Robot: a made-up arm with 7 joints.
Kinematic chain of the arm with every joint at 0, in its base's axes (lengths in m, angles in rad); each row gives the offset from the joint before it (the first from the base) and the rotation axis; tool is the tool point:
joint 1: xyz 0 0 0.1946 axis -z
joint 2: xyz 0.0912 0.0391 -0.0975 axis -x
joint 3: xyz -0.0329 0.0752 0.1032 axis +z
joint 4: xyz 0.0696 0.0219 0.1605 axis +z
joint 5: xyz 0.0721 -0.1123 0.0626 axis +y
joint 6: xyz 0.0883 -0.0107 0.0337 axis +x
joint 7: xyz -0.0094 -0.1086 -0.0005 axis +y
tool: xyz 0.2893 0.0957 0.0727
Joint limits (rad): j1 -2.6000..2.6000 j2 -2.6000..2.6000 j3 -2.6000..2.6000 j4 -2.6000..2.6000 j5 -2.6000..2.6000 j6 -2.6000..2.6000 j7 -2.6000..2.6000
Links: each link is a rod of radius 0.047 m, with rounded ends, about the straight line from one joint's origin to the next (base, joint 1, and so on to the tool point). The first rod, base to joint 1, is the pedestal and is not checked.
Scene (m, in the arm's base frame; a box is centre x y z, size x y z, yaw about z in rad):
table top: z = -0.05
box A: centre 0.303 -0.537 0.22 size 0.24 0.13 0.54 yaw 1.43
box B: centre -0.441 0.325 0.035 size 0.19 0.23 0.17 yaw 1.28
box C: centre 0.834 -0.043 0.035 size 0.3 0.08 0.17 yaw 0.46
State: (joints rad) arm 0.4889 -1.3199 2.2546 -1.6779 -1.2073 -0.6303 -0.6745
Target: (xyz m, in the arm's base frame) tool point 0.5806 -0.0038 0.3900
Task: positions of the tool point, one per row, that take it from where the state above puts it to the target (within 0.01 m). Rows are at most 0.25 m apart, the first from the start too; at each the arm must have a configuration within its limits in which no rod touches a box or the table.
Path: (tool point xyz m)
1: -0.2352 -0.4037 0.4945
2: -0.1513 -0.2912 0.6093
3: -0.0741 -0.1510 0.6822
4: 0.0281 -0.2701 0.6868
5: 0.1905 -0.3306 0.6582
6: 0.3719 -0.3030 0.5943
7: 0.5182 -0.1845 0.5006
8: 0.5806 -0.0038 0.3900

